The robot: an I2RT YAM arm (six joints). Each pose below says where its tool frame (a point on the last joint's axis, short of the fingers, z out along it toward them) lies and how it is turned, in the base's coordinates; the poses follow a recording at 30 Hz.
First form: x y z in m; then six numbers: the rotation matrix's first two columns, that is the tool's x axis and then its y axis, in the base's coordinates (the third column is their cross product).
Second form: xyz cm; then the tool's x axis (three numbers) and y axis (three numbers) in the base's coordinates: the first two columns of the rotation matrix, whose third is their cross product. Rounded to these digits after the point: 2 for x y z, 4 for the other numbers.
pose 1, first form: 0.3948, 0.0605, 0.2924, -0.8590, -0.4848, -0.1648, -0.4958, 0.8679, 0.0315
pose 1, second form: 39.48, 6.05, 29.24, -0.8590, -0.4848, -0.1648, -0.4958, 0.8679, 0.0315
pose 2, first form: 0.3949, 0.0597, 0.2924, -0.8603, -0.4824, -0.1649, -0.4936, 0.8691, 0.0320
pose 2, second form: 39.49, 5.97, 29.24, -0.8603, -0.4824, -0.1649, -0.4936, 0.8691, 0.0320
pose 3, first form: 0.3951, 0.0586, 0.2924, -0.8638, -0.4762, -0.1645, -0.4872, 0.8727, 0.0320
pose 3, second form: 39.51, 5.86, 29.24, -0.8638, -0.4762, -0.1645, -0.4872, 0.8727, 0.0320
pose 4, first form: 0.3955, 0.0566, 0.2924, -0.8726, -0.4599, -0.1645, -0.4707, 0.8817, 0.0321
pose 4, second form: 39.55, 5.66, 29.24, -0.8726, -0.4599, -0.1645, -0.4707, 0.8817, 0.0321
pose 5, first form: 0.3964, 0.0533, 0.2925, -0.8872, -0.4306, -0.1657, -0.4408, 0.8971, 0.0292
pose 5, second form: 39.64, 5.33, 29.25, -0.8872, -0.4306, -0.1657, -0.4408, 0.8971, 0.0292
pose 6, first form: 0.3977, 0.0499, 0.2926, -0.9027, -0.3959, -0.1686, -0.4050, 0.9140, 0.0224
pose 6, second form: 39.77, 4.99, 29.26, -0.9027, -0.3959, -0.1686, -0.4050, 0.9140, 0.0224
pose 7, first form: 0.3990, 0.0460, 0.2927, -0.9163, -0.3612, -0.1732, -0.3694, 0.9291, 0.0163
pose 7, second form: 39.90, 4.60, 29.27, -0.9163, -0.3612, -0.1732, -0.3694, 0.9291, 0.0163
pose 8, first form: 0.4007, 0.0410, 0.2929, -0.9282, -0.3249, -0.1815, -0.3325, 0.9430, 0.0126
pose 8, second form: 40.07, 4.10, 29.29, -0.9282, -0.3249, -0.1815, -0.3325, 0.9430, 0.0126
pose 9, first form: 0.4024, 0.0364, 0.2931, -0.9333, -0.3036, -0.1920, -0.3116, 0.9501, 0.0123
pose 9, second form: 40.24, 3.64, 29.31, -0.9333, -0.3036, -0.1920, -0.3116, 0.9501, 0.0123
